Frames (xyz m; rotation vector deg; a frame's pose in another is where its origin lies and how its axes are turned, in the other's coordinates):
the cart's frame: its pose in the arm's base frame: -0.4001 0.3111 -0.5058 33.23 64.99 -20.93
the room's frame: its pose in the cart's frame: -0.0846 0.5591 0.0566 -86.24 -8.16 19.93
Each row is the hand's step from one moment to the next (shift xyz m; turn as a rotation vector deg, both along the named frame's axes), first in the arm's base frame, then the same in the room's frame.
Working: the arm's base frame: its pose in the room's frame: -0.4323 -0.5541 -0.3289 33.30 -48.82 -42.07

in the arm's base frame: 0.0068 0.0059 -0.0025 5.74 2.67 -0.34
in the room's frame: 0.0071 -0.0012 0.0060 3.75 -2.71 4.33
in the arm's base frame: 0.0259 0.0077 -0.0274 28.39 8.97 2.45
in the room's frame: 0.0369 -0.0107 0.0026 13.70 -16.72 20.63
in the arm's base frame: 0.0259 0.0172 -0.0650 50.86 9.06 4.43
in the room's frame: 0.0712 0.0014 -0.0108 22.14 -34.28 31.99
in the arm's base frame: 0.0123 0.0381 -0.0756 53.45 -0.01 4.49
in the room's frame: 0.0810 0.0265 -0.0078 20.19 -41.88 26.75
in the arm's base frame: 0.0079 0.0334 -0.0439 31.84 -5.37 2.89
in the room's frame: 0.0512 0.0218 0.0038 10.04 -28.29 12.24
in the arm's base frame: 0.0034 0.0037 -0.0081 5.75 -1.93 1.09
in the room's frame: 0.0095 0.0010 -0.0002 1.02 -5.80 1.83
